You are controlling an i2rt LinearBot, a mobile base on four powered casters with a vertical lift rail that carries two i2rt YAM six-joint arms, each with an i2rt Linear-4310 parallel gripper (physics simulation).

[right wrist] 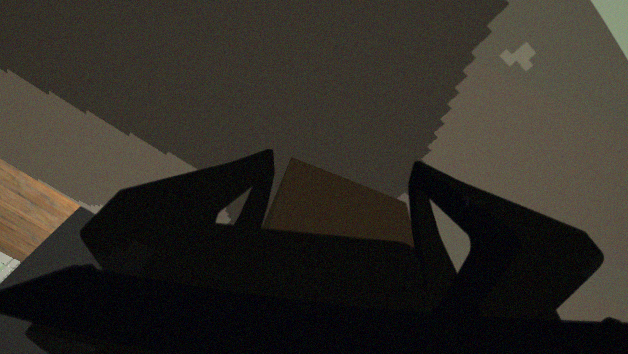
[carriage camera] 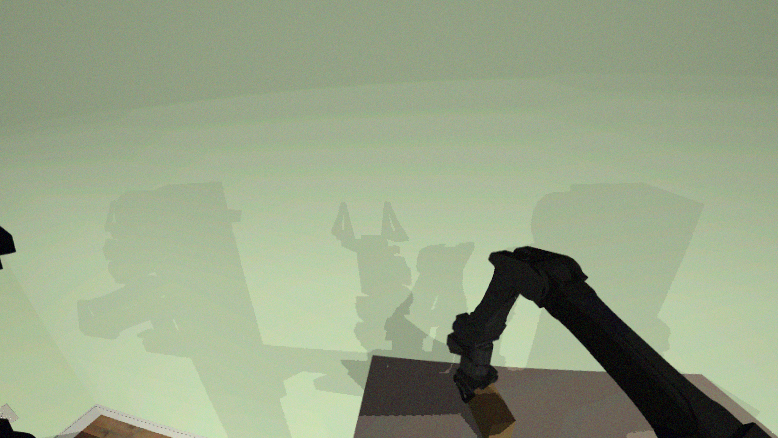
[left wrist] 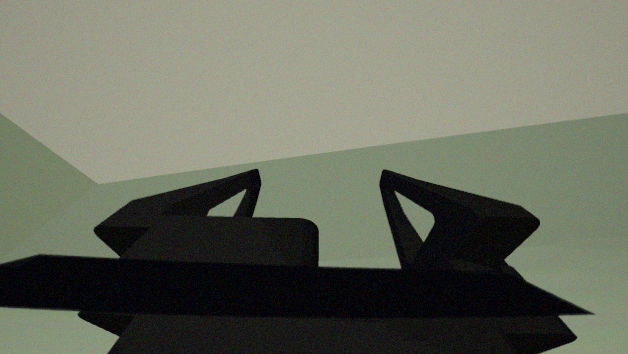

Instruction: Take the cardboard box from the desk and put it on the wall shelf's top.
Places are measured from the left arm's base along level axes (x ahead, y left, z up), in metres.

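Where they show: left gripper, fingertip midpoint: (left wrist: 319, 176); right gripper, fingertip midpoint: (right wrist: 341, 166) (carriage camera: 472, 395).
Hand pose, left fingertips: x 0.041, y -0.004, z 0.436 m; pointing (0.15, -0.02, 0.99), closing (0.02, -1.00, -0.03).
Note:
After its pixels a point has its place.
The cardboard box (carriage camera: 492, 414) {x 0.272, y -0.590, z -0.193 m} (right wrist: 345, 205) {x 0.362, y -0.590, z -0.253 m} is brown and is held tilted between the fingers of my right gripper (carriage camera: 480, 387) {x 0.367, y -0.584, z -0.271 m} (right wrist: 341, 166) {x 0.367, y -0.584, z -0.271 m}, at the lower right of the carriage view. The box overlaps a flat brownish-grey surface (carriage camera: 571, 402) {x 0.332, y -0.865, z -0.274 m} (right wrist: 565, 125) {x 0.437, y -0.651, z -0.274 m} in the picture; I cannot tell whether this is the shelf's top or the desk, nor how far the box is above it. My left gripper (left wrist: 319, 176) {x 0.041, y -0.004, z 0.436 m} is open and empty, well away from the box, facing wall and ceiling.
A pale green wall (carriage camera: 304, 304) {x 0.545, y -0.050, z -0.076 m} stands behind, with shadows of both arms on it. A white-edged frame with wood-brown inside (carriage camera: 117, 427) {x 0.729, y 1.484, z -1.212 m} shows at the bottom left. Wooden floor (right wrist: 35, 215) {x -1.936, y 0.806, z -1.224 m} and a dark grey part (right wrist: 60, 245) show at the left of the right wrist view.

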